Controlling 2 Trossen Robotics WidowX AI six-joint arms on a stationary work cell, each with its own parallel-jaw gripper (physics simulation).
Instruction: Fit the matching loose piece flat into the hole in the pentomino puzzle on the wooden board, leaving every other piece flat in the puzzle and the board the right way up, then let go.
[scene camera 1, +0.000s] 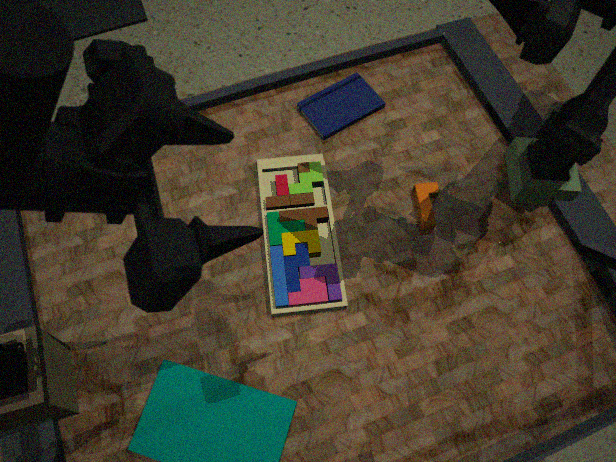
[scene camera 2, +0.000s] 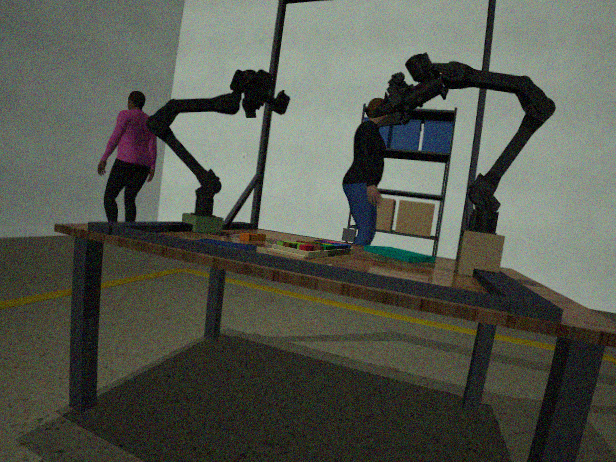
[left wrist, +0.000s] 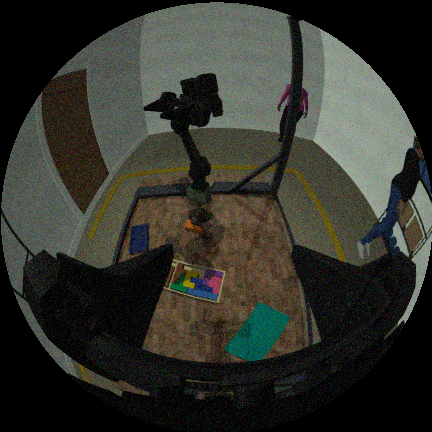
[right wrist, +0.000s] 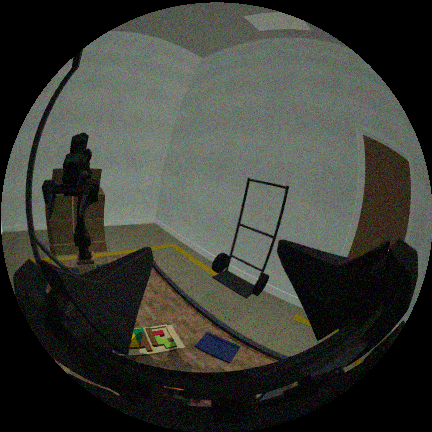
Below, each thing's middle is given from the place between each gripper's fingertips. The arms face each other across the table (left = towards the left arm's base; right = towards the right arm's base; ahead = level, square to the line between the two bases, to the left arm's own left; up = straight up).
Labels:
Now: the orange L-shaped piece (scene camera 1: 422, 192) 450 mm below my right hand, 60 mm behind it and 20 mm to the right of it. Also, from my right hand: teal sheet (scene camera 1: 186, 407): 450 mm below, 420 mm to the left, 240 mm behind; wooden puzzle board (scene camera 1: 267, 168): 460 mm below, 190 mm to the left, 10 mm behind.
The wooden puzzle board is 12 cm ahead of my left hand, 10 cm to the right of it and 40 cm below it. The rest, counted from my left hand: teal sheet: 11 cm behind, 13 cm to the left, 40 cm below; orange L-shaped piece: 7 cm ahead, 32 cm to the right, 40 cm below.

